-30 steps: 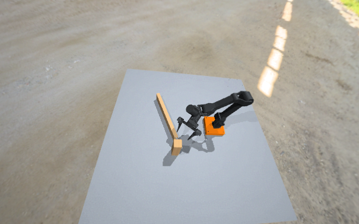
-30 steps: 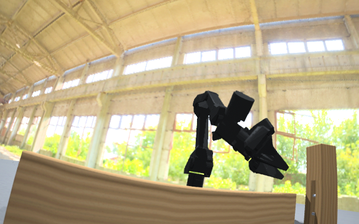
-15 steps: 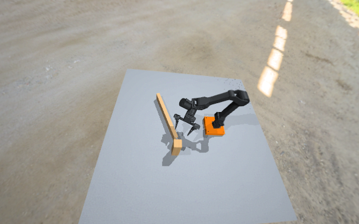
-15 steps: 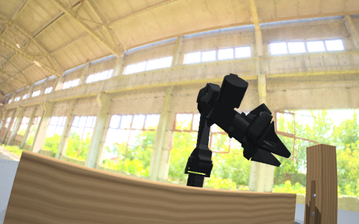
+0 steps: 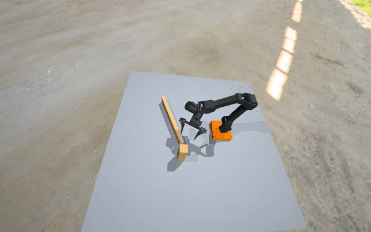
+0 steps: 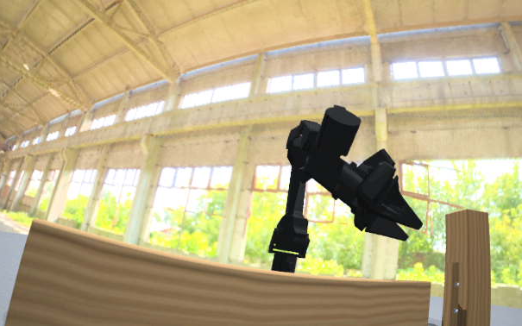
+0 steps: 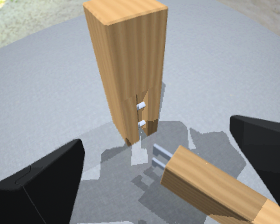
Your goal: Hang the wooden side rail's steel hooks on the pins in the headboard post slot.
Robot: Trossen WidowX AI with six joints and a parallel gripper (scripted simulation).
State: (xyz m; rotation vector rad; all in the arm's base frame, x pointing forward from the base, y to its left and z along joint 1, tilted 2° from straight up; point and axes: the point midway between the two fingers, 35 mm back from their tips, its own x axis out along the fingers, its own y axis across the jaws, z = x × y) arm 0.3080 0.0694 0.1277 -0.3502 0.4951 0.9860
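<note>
My gripper tip is now 40 mm short of the headboard post, 80 mm to the right of it and 60 mm above it.
</note>
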